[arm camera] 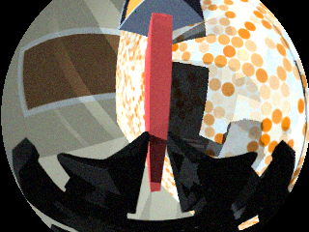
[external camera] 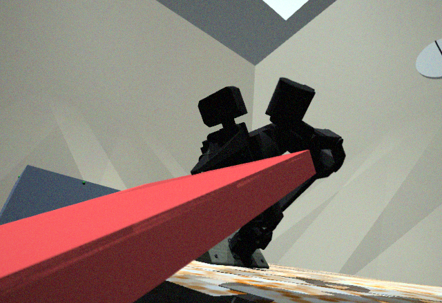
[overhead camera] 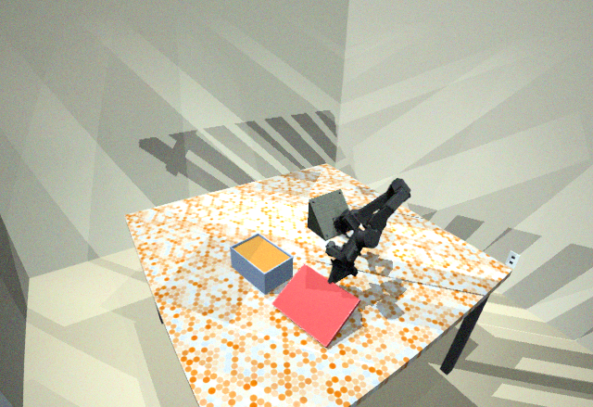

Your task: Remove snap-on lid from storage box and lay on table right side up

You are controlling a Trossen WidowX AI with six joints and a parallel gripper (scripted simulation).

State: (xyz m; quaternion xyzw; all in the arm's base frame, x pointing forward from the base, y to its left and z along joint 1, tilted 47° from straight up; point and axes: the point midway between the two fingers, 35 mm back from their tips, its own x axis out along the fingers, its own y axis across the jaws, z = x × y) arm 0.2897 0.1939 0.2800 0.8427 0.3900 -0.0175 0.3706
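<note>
My gripper tip is 70 mm short of the lid, 40 mm above it and 20 mm to the right of it. Also, from my gripper tip: blue-grey storage box: 260 mm to the right, 130 mm ahead, 40 mm below.
</note>
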